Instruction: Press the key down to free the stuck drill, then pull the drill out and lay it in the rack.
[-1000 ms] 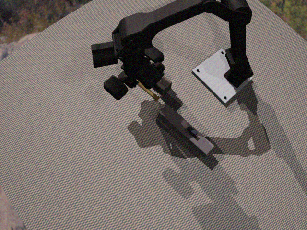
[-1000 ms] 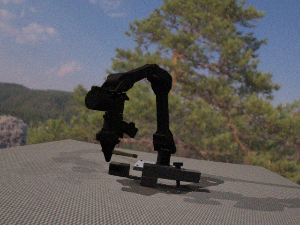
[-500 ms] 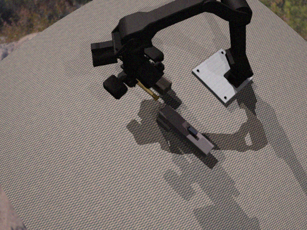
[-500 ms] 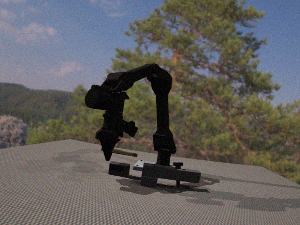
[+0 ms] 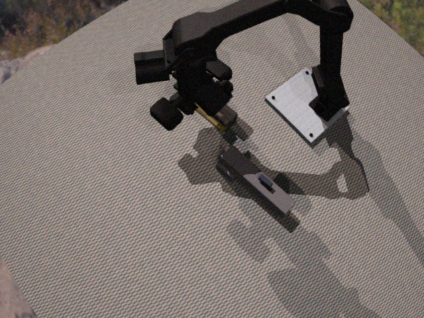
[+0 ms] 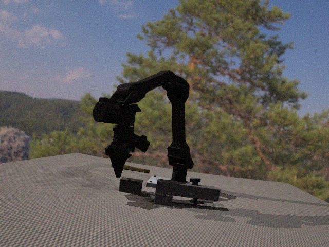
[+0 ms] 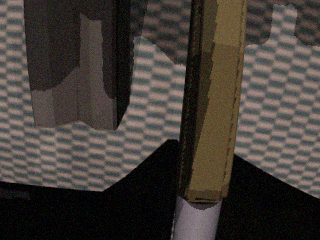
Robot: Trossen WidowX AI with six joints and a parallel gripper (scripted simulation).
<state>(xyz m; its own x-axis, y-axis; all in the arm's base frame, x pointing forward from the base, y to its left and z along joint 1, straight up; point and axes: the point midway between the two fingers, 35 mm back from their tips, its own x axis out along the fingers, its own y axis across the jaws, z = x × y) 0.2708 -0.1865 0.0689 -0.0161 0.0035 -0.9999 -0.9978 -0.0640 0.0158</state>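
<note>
My gripper tip is now 40 mm to the right of the yellow drill and 30 mm below it. Also, from my gripper tip: dark key 10 mm ahead, 230 mm to the left; then dark grey block 10 mm ahead, 200 mm to the left, 10 mm below.
</note>
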